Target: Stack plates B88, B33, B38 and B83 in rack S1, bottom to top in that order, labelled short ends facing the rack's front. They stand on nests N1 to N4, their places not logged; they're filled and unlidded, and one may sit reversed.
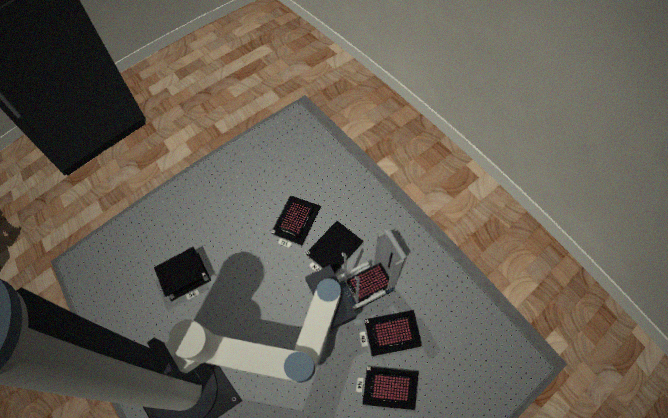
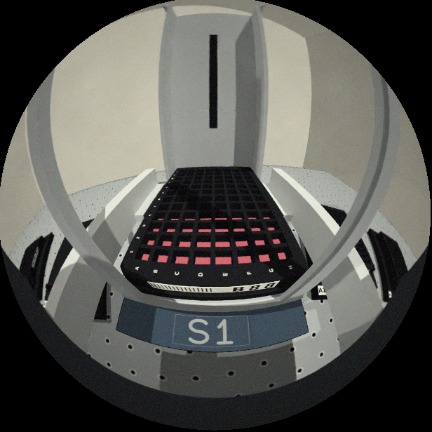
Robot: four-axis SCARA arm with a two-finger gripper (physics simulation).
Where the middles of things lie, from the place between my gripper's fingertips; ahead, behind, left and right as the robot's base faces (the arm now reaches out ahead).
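Labels:
Positions counted from my hand: nest N3 [image 1: 374, 352] 16 cm to the right, 6 cm behind, 7 cm below; nest N2 [image 1: 329, 247] 19 cm to the left, 2 cm behind, 7 cm below; rack S1 back wall [image 2: 195, 144] 1 cm to the right, 4 cm ahead, 10 cm above.

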